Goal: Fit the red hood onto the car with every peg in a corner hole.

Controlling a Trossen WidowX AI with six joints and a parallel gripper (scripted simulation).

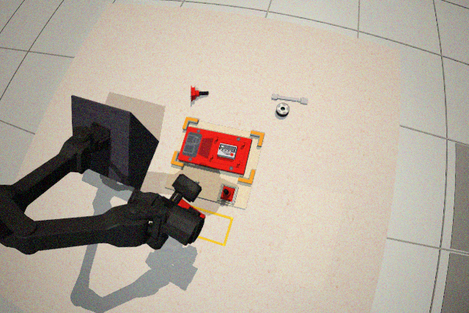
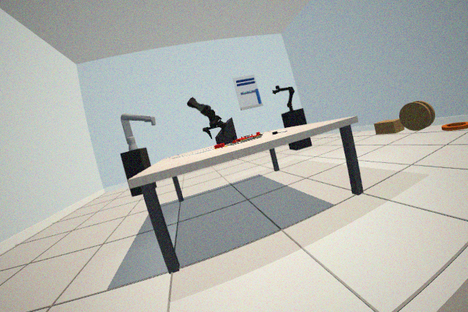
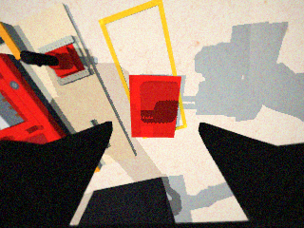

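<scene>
Right now the hood is 6 cm below my gripper tip. Also, from my gripper tip: grey engine block (3 cm ahead, 23 cm to the left, 5 cm below); grey wrench (13 cm ahead, 46 cm to the left, 7 cm below).
</scene>
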